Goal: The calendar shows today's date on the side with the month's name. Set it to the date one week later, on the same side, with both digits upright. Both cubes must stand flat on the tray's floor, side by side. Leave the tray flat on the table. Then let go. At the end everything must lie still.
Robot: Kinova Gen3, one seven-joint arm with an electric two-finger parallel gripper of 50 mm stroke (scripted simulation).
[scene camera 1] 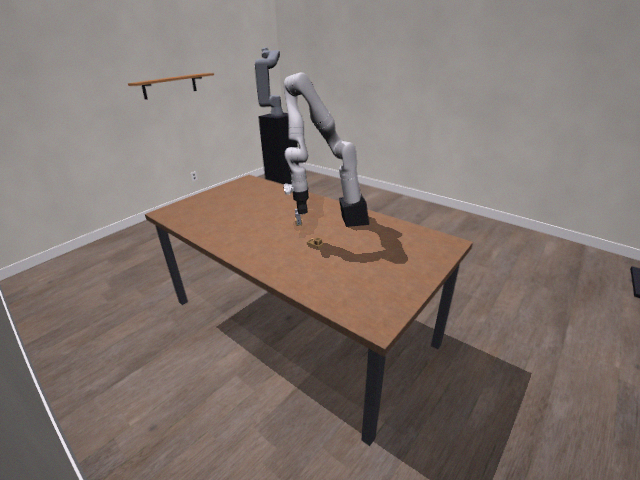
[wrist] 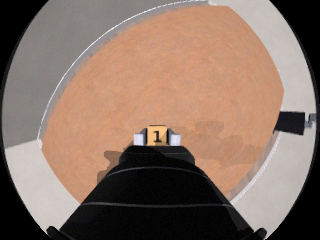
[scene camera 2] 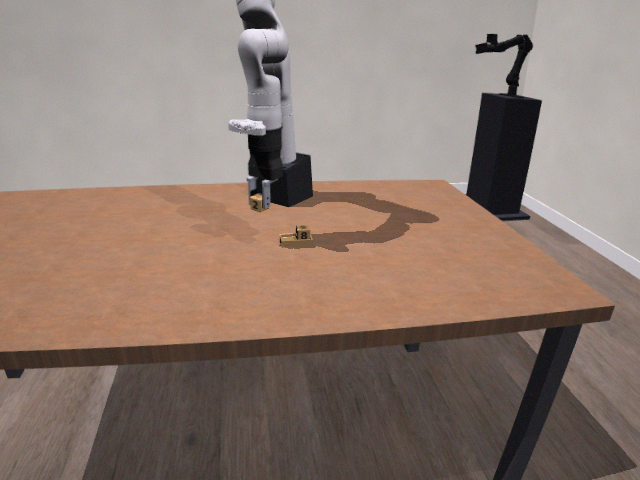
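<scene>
My gripper (scene camera 2: pixel 259 205), visible in the wrist view too (wrist: pixel 157 134).
</scene>
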